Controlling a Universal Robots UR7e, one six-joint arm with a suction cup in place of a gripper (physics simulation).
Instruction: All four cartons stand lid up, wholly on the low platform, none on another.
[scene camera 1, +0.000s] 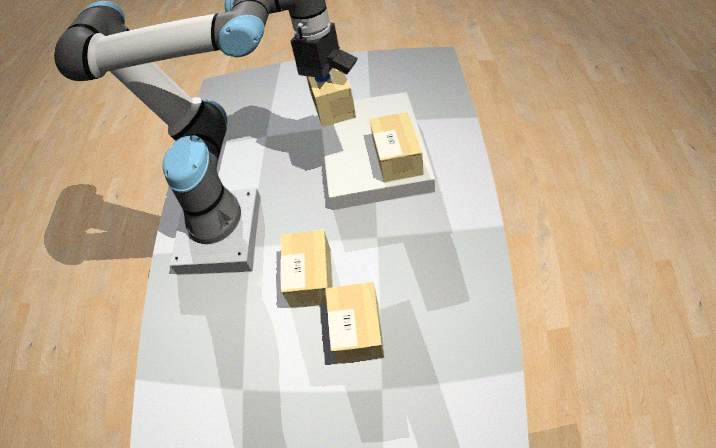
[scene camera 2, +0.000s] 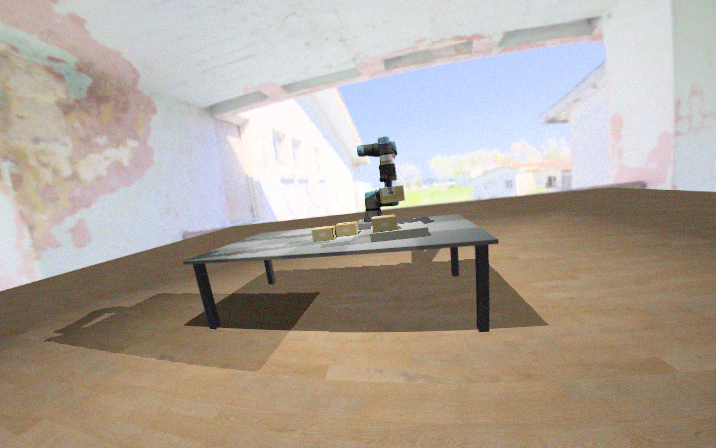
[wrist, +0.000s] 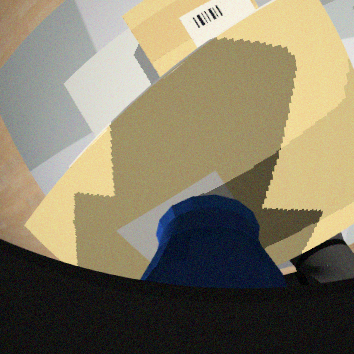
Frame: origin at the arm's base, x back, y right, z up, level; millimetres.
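Seen in the pictures: hand, its tool point: (scene camera 1: 323, 81) (scene camera 2: 389, 188) (wrist: 204, 216); arm's base, origin of its link: (scene camera 1: 213, 218).
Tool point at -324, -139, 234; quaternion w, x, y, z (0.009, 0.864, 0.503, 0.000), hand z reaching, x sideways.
Pixels of each thing's top centre, then the offset from my tool point to it, as dx, dy, dz. Level surfaces: height alone.
- second carton, centre of its top: (wrist: 192, 12) (scene camera 1: 394, 134) (scene camera 2: 383, 216) -134, +58, -150
- third carton, centre of its top: (scene camera 1: 302, 260) (scene camera 2: 346, 223) +97, +315, -198
- fourth carton, centre of its top: (scene camera 1: 352, 316) (scene camera 2: 323, 227) +10, +457, -198
- table, height of its surface: dz -275
My gripper, a blue suction cup (scene camera 1: 323, 79) (scene camera 2: 389, 184) (wrist: 207, 215), is on and holds a carton (scene camera 1: 334, 105) (scene camera 2: 391, 196) (wrist: 200, 110) in the air over the back left part of the low platform (scene camera 1: 348, 179) (scene camera 2: 411, 233) (wrist: 100, 85). The cup covers part of a plain pale patch on the carton's upper face; no barcode label shows there. A second carton (scene camera 1: 403, 134) (scene camera 2: 383, 223) (wrist: 155, 37) stands on the platform's right side, barcode label up. A third carton (scene camera 1: 316, 256) (scene camera 2: 346, 228) and a fourth carton (scene camera 1: 364, 311) (scene camera 2: 322, 232) stand on the table, labels up, corners close together.
The arm's base plate (scene camera 1: 245, 221) stands at the left of the table (scene camera 1: 454, 348) (scene camera 2: 253, 253), left of the platform and the third carton. The upper arm (scene camera 1: 153, 44) reaches over the table's back left. Wooden floor (scene camera 1: 607, 211) surrounds the table.
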